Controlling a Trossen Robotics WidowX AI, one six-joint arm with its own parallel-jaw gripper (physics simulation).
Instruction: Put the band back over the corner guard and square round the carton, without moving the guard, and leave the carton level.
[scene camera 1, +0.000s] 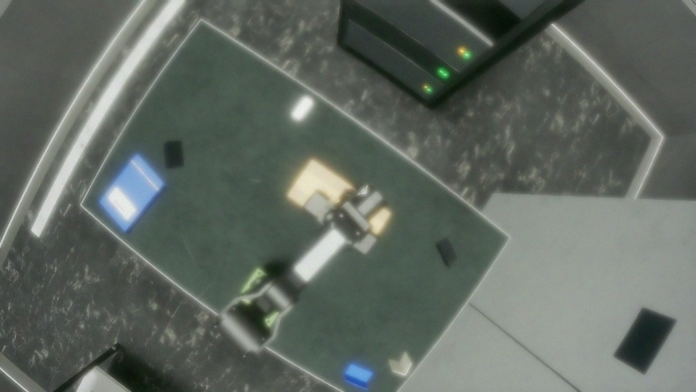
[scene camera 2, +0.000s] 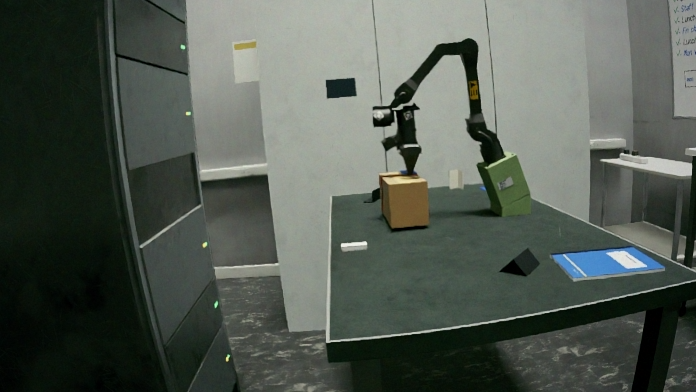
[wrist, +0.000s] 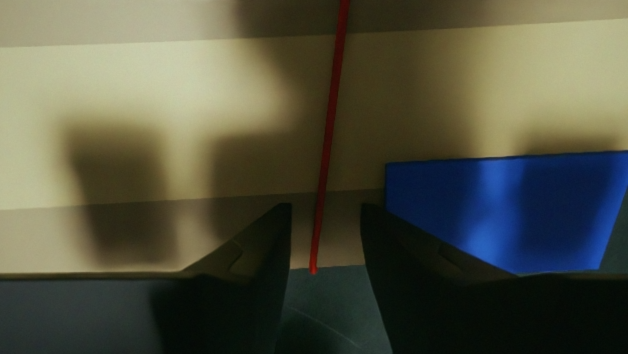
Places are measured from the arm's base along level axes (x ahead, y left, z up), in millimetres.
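Where they show: gripper, fingertip midpoint: (scene camera 2: 409, 174) (wrist: 326, 216); arm's base at its link origin: (scene camera 2: 495, 159).
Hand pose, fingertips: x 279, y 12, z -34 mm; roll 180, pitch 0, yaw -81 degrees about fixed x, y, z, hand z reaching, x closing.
Things, the pixels of their top centre, and the offset from my fingertips. "pt": a spot on its surface instead. Level surfaces: height alone.
- carton at its top centre: (wrist: 254, 123) (scene camera 1: 339, 204) (scene camera 2: 400, 176) 27 mm ahead, 28 mm left, 2 mm down
- red band at a spot on its surface: (wrist: 330, 120) pt 33 mm ahead, 5 mm left, 1 mm up
- guard at its top centre: (wrist: 500, 221) (scene camera 2: 407, 171) 8 mm ahead, 60 mm right, 2 mm up
- table at its surface level: 142 mm down
- blue notebook at its top centre: (scene camera 2: 605, 260) (scene camera 1: 131, 194) 447 mm back, 502 mm left, 133 mm down
- white block at its top centre: (scene camera 2: 353, 244) (scene camera 1: 302, 108) 140 mm ahead, 306 mm left, 128 mm down
- black wedge at its top centre: (scene camera 2: 520, 253) (scene camera 1: 169, 153) 252 mm back, 490 mm left, 108 mm down
- dark piece at its top centre: (scene camera 1: 451, 253) (scene camera 2: 370, 189) 172 mm ahead, 320 mm right, 96 mm down
- blue block at its top centre: (scene camera 1: 359, 380) 312 mm back, 434 mm right, 96 mm down
- cream piece at its top centre: (scene camera 1: 402, 367) (scene camera 2: 455, 170) 178 mm back, 476 mm right, 61 mm down
The carton (scene camera 1: 316, 181) (scene camera 2: 406, 205) (wrist: 30, 120) stands upright on the table and looks level. The red band (wrist: 330, 120) runs across its top at a slight slant, to the left of the blue corner guard in the wrist view, and does not cross it there. The guard (wrist: 500, 210) (scene camera 2: 403, 172) sits at the carton's top edge; the arm hides it in scene camera 1. My gripper (wrist: 326, 216) (scene camera 2: 410, 173) is partly open over that edge, with the band passing between the fingertips, apart from both. The right finger overlaps the guard in view; contact is unclear. The band's lower run is hidden.
On the table (scene camera 1: 225, 100) (scene camera 2: 425, 300) are a blue notebook (scene camera 1: 145, 175) (scene camera 2: 592, 262), a white block (scene camera 1: 302, 108) (scene camera 2: 354, 246), a black wedge (scene camera 1: 173, 154) (scene camera 2: 526, 262), another dark piece (scene camera 1: 446, 252), a blue block (scene camera 1: 358, 375) and a cream piece (scene camera 1: 401, 365) (scene camera 2: 455, 179).
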